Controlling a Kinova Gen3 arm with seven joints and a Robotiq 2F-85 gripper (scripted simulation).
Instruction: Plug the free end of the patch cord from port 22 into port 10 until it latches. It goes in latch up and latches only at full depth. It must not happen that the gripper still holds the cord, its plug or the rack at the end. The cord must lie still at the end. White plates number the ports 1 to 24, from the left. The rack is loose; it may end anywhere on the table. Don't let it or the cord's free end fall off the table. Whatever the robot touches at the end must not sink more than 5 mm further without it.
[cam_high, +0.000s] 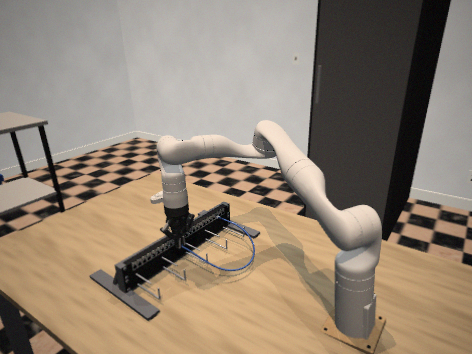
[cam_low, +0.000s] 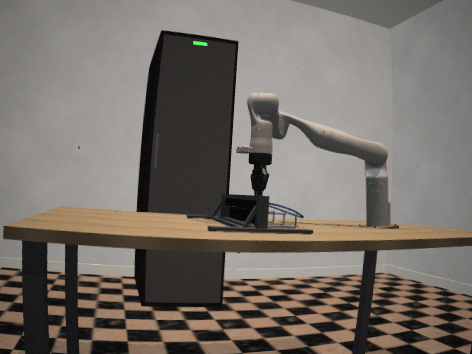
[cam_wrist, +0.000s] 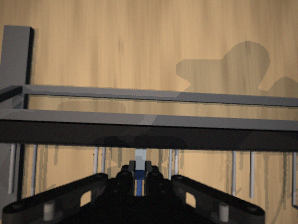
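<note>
Now: hand 1 cm short of the plug and 1 cm above it.
</note>
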